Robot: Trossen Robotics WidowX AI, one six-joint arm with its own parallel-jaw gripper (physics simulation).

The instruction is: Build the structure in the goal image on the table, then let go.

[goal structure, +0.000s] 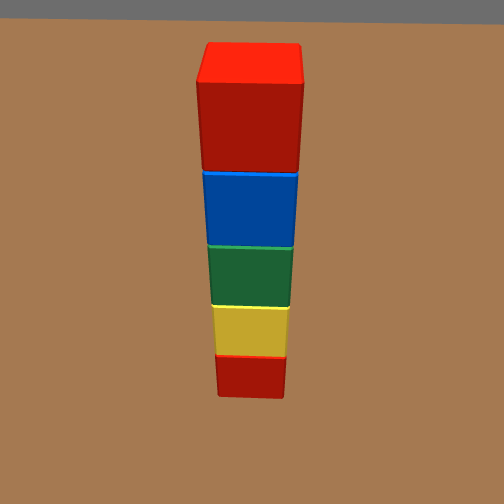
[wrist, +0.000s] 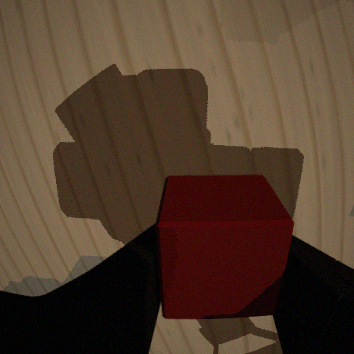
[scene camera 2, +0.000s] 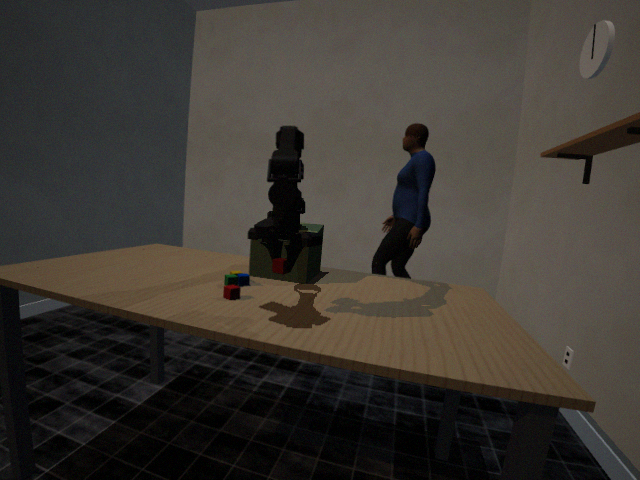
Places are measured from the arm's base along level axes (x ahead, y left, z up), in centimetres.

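Where they show: gripper, fingertip midpoint: (wrist: 214,234) (scene camera 2: 282,271).
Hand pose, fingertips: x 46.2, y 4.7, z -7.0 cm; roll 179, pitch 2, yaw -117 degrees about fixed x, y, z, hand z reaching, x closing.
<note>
Things, the pixels of their top centre, and the offset from my fingertips. Level surfaces: height alone.
- green cube, top centre: (scene camera 2: 231,275) dz -7.6, dx -19.4, dy -19.3 cm
- blue cube, top centre: (scene camera 2: 243,274) dz -7.6, dx -22.1, dy -16.2 cm
- yellow cube, top centre: (scene camera 2: 236,271) dz -7.6, dx -24.8, dy -19.4 cm
- second red cube, top centre: (scene camera 2: 232,286) dz -7.6, dx -7.7, dy -15.1 cm
- wooden table, surface height: dz -10.9 cm
My gripper (scene camera 2: 279,258) (wrist: 214,234) is shut on a red cube (scene camera 2: 279,266) (wrist: 225,265) and holds it above the table, in front of the green box in the scene view. To the left on the table, a green cube (scene camera 2: 231,279), a blue cube (scene camera 2: 242,279) and a yellow cube (scene camera 2: 235,272) stand close together; the yellow one is partly hidden behind them. A second red cube (scene camera 2: 232,292) lies a little in front of this group.
A green box (scene camera 2: 311,258) stands at the arm's base at the back of the wooden table (scene camera 2: 413,341). The arm's shadow falls on the table top. A person (scene camera 2: 414,180) stands behind the table. A wall shelf (scene camera 2: 594,142) is at the right.
</note>
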